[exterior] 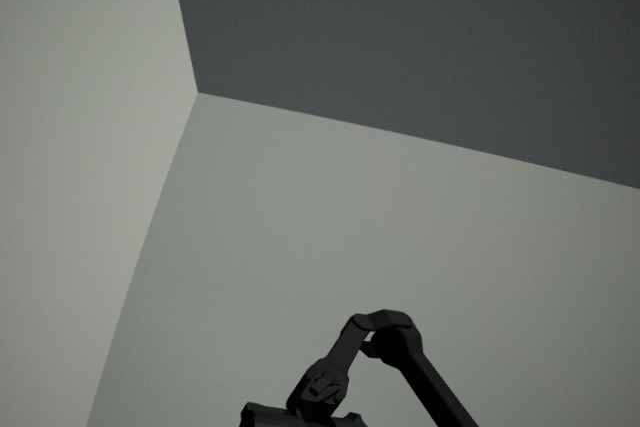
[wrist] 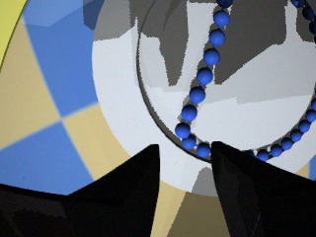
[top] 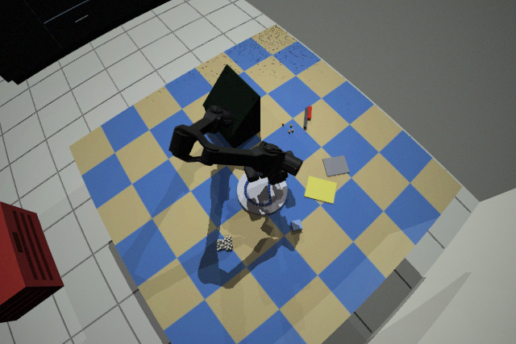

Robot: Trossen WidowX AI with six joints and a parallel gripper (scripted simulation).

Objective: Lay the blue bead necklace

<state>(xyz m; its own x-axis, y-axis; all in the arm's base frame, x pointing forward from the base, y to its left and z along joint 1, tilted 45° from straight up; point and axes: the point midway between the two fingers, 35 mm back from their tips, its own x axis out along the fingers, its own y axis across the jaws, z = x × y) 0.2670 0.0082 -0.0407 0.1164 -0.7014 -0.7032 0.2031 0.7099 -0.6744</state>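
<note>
My gripper tip is 5 cm to the left of the round white bead board, 4 cm above it and 3 cm short of it. The rest, counted from my gripper tip: small blue cube 22 cm ahead, 4 cm below, 2 cm to the right; then grey square 27 cm to the left, 10 cm ahead, 5 cm below; then yellow pad 15 cm to the left, 15 cm ahead, 5 cm below.
</note>
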